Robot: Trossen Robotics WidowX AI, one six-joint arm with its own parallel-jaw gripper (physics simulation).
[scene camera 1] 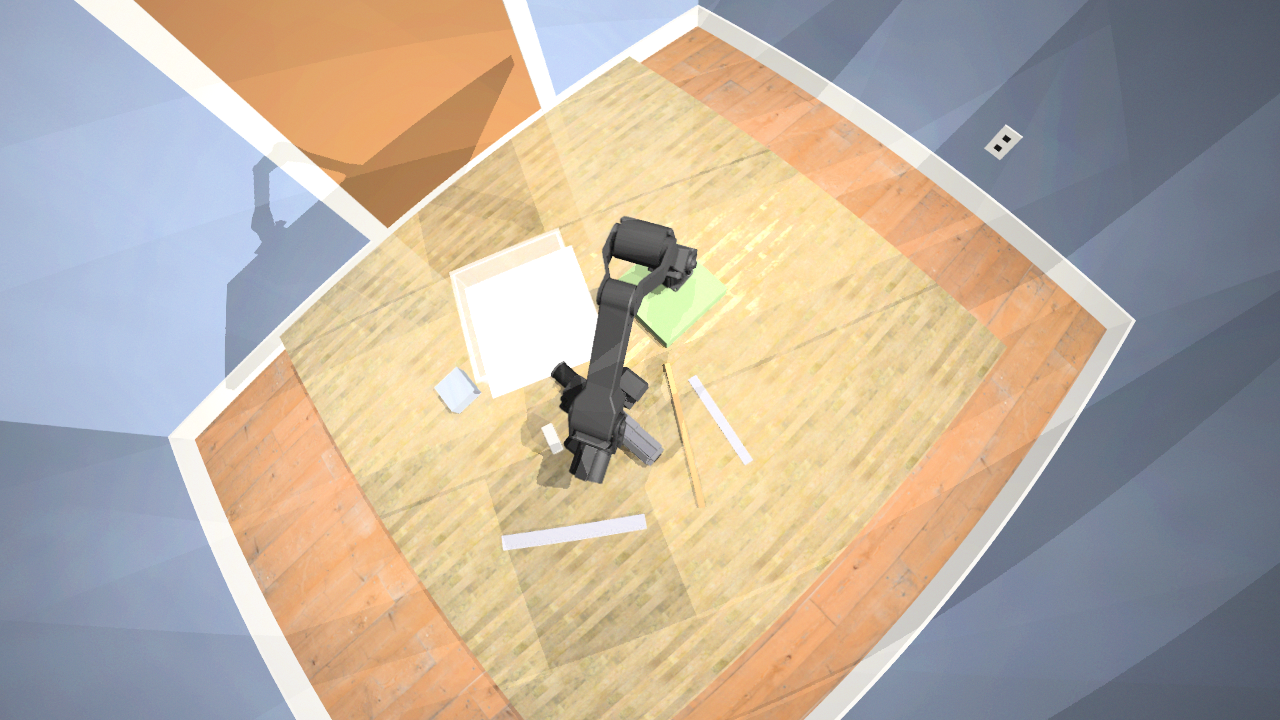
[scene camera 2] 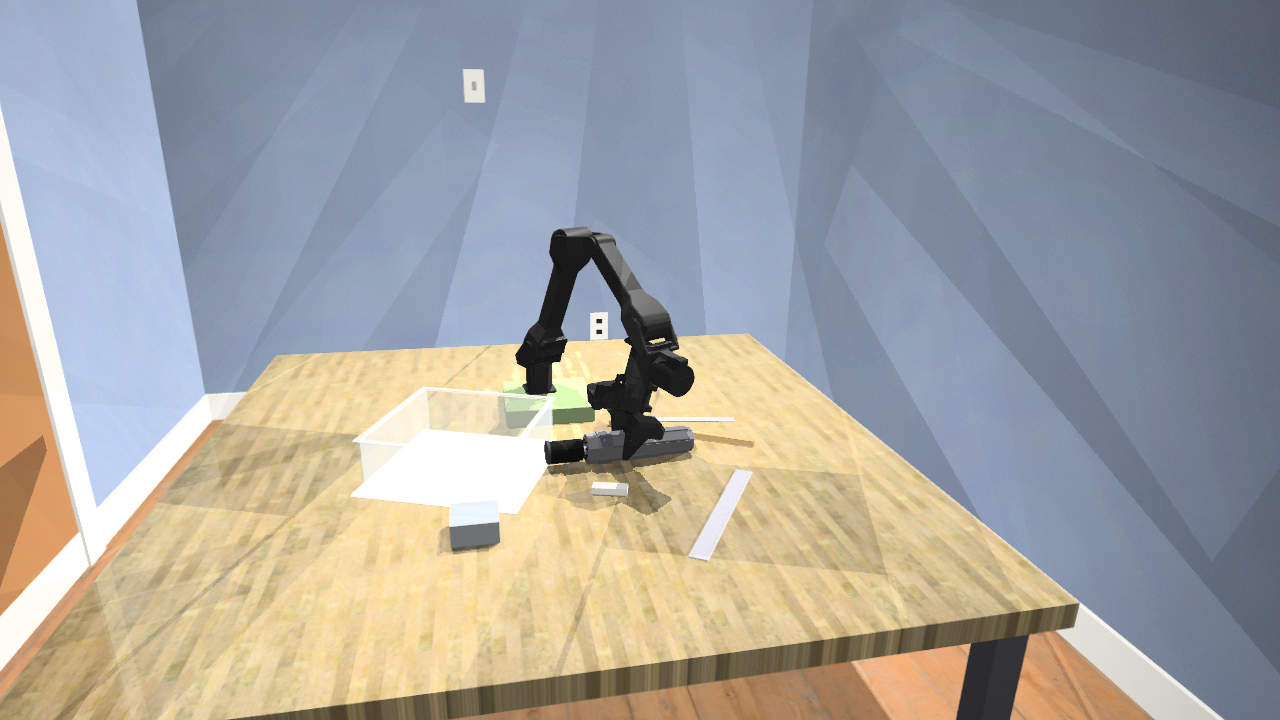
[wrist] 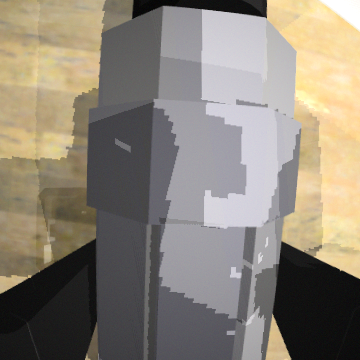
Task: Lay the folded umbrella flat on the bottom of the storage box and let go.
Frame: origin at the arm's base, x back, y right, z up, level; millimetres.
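Seen in the pictures: gripper, fingertip midpoint: (scene camera 2: 619, 452) (wrist: 182, 247); arm's base at its link origin: (scene camera 1: 673, 274) (scene camera 2: 539, 388).
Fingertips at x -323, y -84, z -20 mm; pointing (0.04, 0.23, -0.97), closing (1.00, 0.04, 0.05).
Observation:
Offsets run from my fingertips to a thing's middle.
The folded umbrella @(dx +0, dy -1, dz +14 mm) (scene camera 1: 641, 443) (scene camera 2: 678, 440) (wrist: 215, 165) has a grey, faceted body and a black handle. It lies level at the table top, outside the box, its handle pointing toward the box's near right corner. My gripper (scene camera 2: 633, 445) (wrist: 182, 247) is shut on the umbrella's grey body, one black finger against each side, just behind the thicker collar. In scene camera 1 the arm hides the fingertips and the umbrella's middle. The storage box @(dx +51, dy +278, dz +35 mm) (scene camera 1: 528, 322) (scene camera 2: 447, 474) has clear walls and a bare white bottom, and stands left of the umbrella.
A grey block @(dx -180, dy +287, dz +5 mm) (scene camera 1: 456, 390) (scene camera 2: 474, 528) stands by the box. A small white block @(dx -115, dy +53, dz -7 mm) (scene camera 1: 551, 438) (scene camera 2: 609, 488) lies near the umbrella. Two pale strips @(dx -230, dy -105, dz -12 mm) (scene camera 1: 572, 532) @(dx +139, dy -187, dz -12 mm) (scene camera 1: 721, 420), a thin wooden stick @(dx +70, dy -148, dz -7 mm) (scene camera 1: 684, 438) (scene camera 2: 729, 439) and a green slab (scene camera 1: 684, 308) (scene camera 2: 572, 413) surround the arm.

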